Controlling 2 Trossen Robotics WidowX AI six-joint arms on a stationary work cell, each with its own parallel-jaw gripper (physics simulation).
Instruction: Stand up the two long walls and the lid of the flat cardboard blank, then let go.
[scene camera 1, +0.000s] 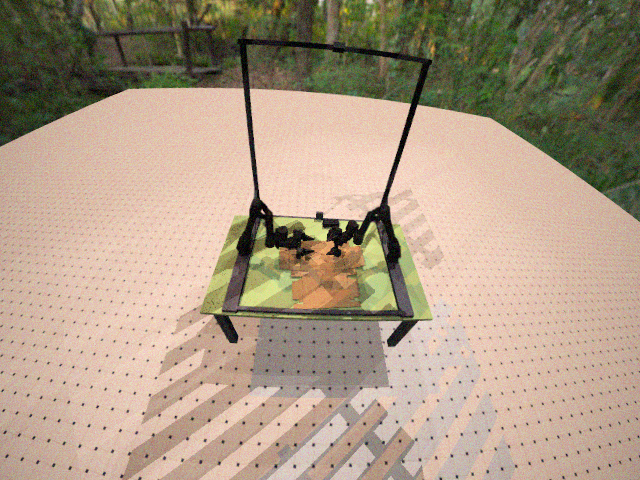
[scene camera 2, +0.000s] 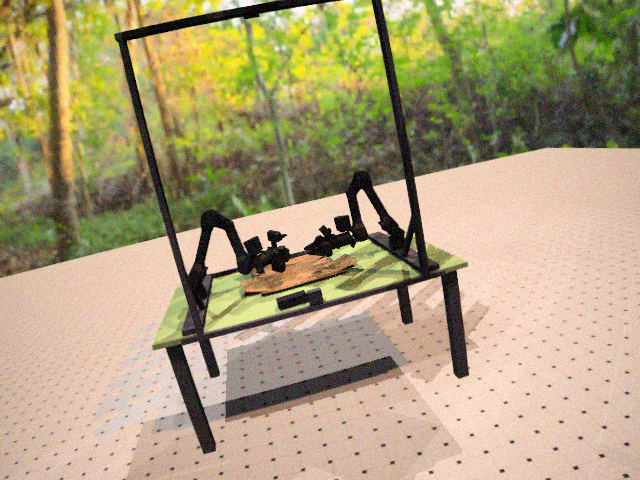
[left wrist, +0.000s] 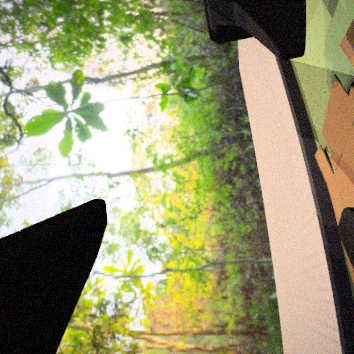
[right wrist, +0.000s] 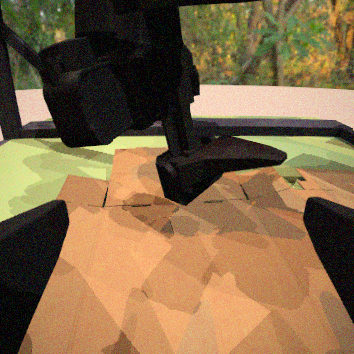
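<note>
The brown cardboard blank lies spread on the table, looking flat. Its slots and flap edges show in the right wrist view; no wall or lid stands clearly upright. My left gripper is open and empty, turned sideways, with one finger low over the blank near its far flaps in the right wrist view. My right gripper is open and empty over the blank, facing the left one. Whether the fingers touch the cardboard is unclear.
The green patterned table carries a dark frame that rises over both arms. A small black block sits at the table edge beyond the blank in scene camera 1. The two grippers are close together.
</note>
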